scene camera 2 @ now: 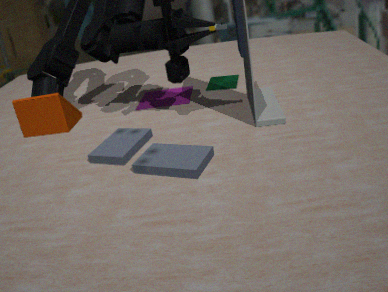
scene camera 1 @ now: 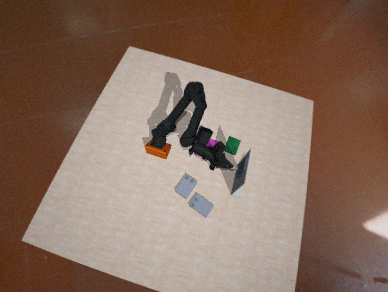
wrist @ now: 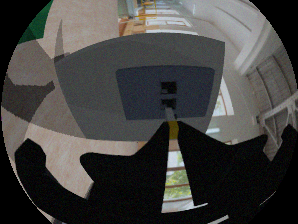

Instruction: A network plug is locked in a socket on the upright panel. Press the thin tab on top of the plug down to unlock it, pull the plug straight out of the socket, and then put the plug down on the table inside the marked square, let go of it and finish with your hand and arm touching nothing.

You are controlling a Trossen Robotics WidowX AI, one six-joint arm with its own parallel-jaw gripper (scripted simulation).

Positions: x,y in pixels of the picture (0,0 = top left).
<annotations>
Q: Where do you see a panel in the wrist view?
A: At 118,89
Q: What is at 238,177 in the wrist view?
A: The gripper.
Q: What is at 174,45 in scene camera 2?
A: The gripper.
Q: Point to a purple square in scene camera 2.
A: At 181,95
</annotations>
